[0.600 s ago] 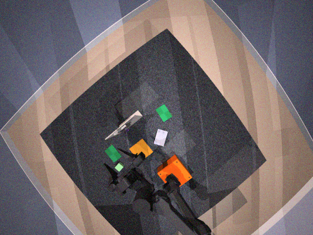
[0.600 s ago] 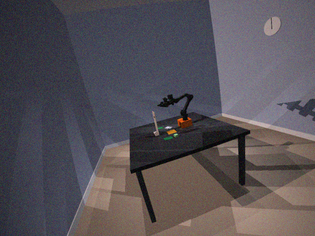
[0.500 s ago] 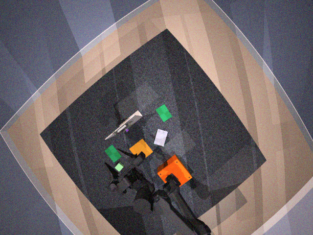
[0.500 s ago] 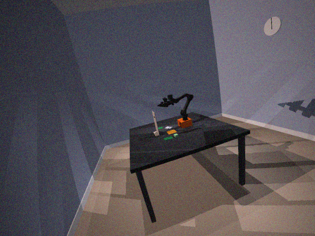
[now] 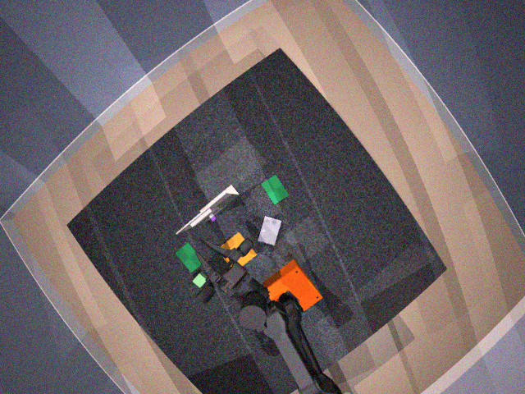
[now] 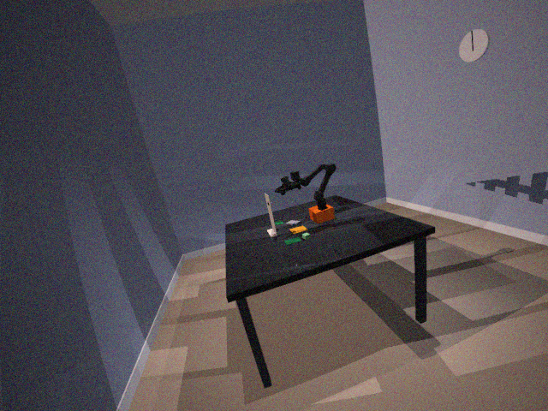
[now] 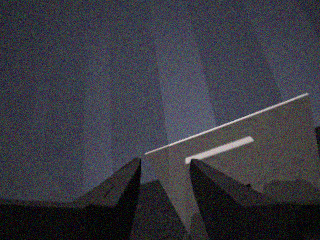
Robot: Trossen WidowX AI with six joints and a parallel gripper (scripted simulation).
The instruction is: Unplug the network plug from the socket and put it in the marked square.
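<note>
My gripper tip is 5 cm short of the network plug, 5 cm to the left of it and 10 cm above it. The rest, counted from my gripper tip: light green cube (8 cm behind, 23 cm to the left, 33 cm below); orange marked square (11 cm behind, 4 cm to the left, 35 cm below); upright panel (7 cm ahead, 5 cm to the right, 20 cm below).
</note>
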